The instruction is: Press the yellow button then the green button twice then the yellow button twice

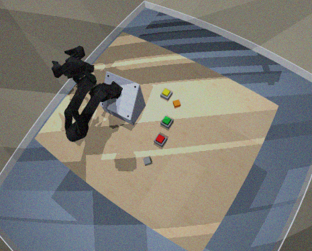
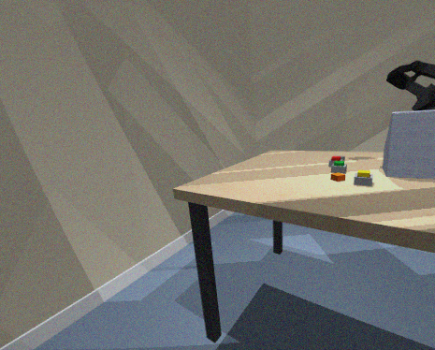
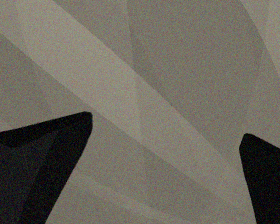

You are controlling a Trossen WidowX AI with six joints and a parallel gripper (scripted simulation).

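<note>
Now: the yellow button 440 mm ahead of my gripper tip, 300 mm below it and 260 mm to the left of it. From my gripper tip the other things lie so: red button (570 mm ahead, 300 mm below, 40 mm to the left); orange block (510 mm ahead, 320 mm below, 250 mm to the left); green button (540 mm ahead, 300 mm below, 130 mm to the left).
</note>
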